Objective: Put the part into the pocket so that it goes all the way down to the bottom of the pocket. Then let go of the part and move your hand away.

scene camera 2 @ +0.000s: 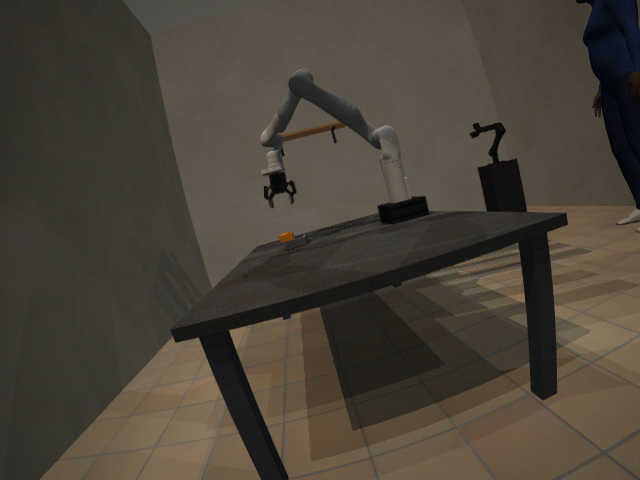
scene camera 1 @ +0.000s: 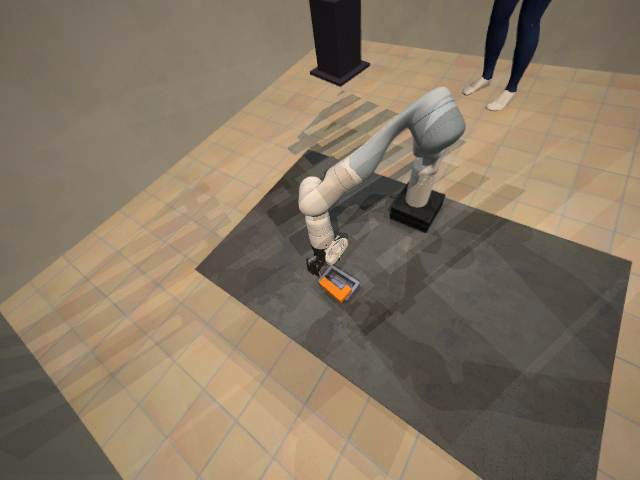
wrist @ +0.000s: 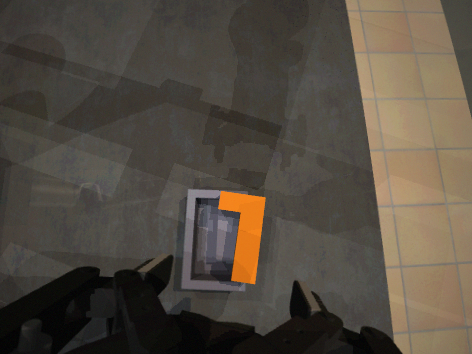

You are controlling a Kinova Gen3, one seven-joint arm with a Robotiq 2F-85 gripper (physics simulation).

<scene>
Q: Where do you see a grey pocket block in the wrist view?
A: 210, 236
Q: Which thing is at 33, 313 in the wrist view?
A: My gripper.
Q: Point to an orange L-shaped block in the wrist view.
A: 251, 208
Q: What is my gripper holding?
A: Nothing.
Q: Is my gripper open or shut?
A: Open.
</scene>
